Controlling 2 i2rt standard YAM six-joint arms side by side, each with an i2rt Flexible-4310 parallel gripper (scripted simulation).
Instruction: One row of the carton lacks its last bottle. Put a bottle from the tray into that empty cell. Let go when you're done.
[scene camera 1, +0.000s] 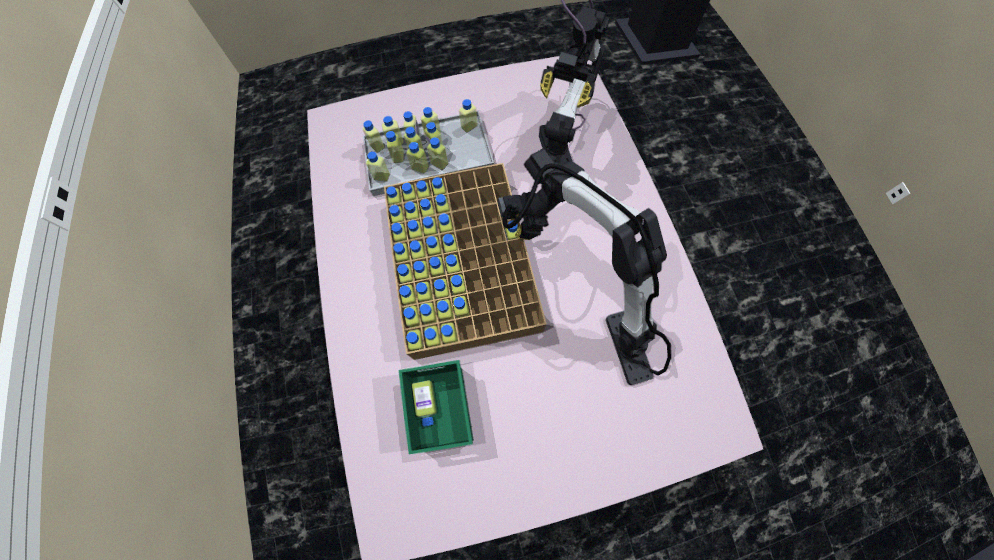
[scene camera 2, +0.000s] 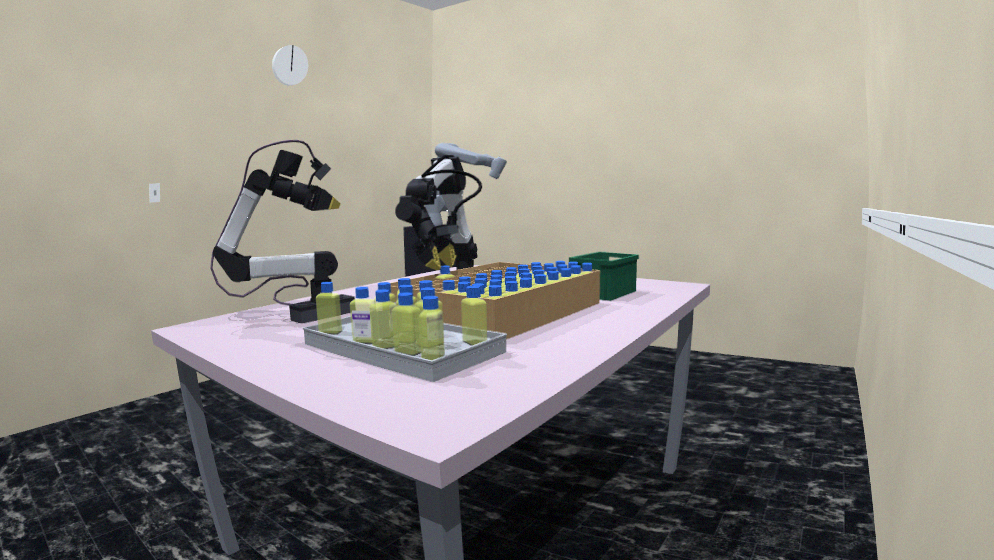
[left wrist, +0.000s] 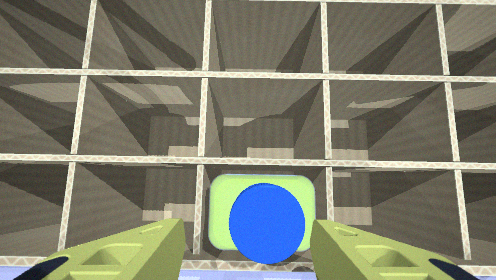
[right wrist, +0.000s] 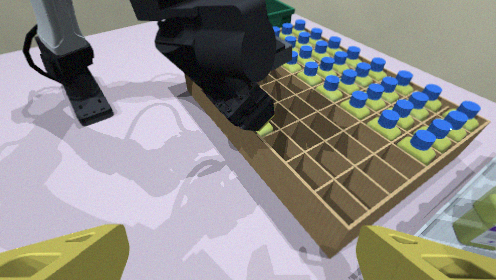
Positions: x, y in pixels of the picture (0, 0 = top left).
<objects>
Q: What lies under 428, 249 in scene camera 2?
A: My left gripper.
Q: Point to my right gripper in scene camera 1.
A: At 561, 102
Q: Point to my left gripper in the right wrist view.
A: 254, 112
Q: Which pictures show the carton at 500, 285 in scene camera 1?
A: Scene camera 1, scene camera 2, the left wrist view and the right wrist view: all of them.
</objects>
